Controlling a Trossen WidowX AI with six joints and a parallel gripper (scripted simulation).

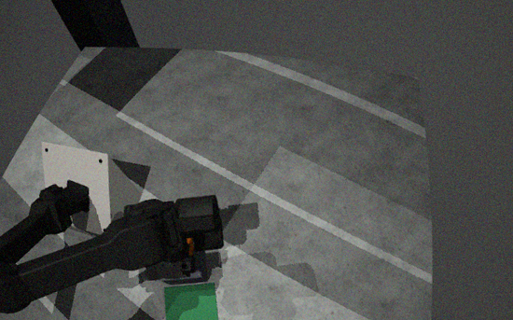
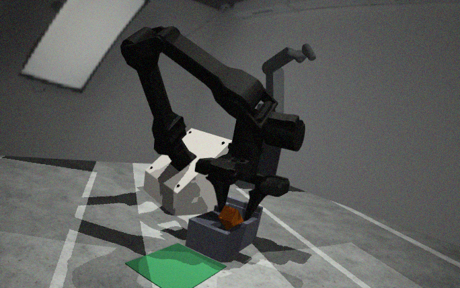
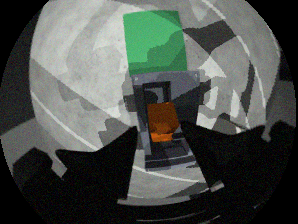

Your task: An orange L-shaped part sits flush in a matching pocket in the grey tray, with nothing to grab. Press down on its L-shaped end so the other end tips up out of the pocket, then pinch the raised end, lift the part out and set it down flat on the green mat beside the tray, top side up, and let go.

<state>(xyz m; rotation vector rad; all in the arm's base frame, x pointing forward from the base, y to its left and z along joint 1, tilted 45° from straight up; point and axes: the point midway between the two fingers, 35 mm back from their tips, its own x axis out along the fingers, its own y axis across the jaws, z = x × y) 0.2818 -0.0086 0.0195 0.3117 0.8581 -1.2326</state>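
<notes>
Right now my gripper tip is 3 cm past the orange L-shaped part, 2 cm to the right of it and 4 cm above it. Round my gripper tip: green mat (4 cm ahead, 14 cm to the right, 9 cm below).
</notes>
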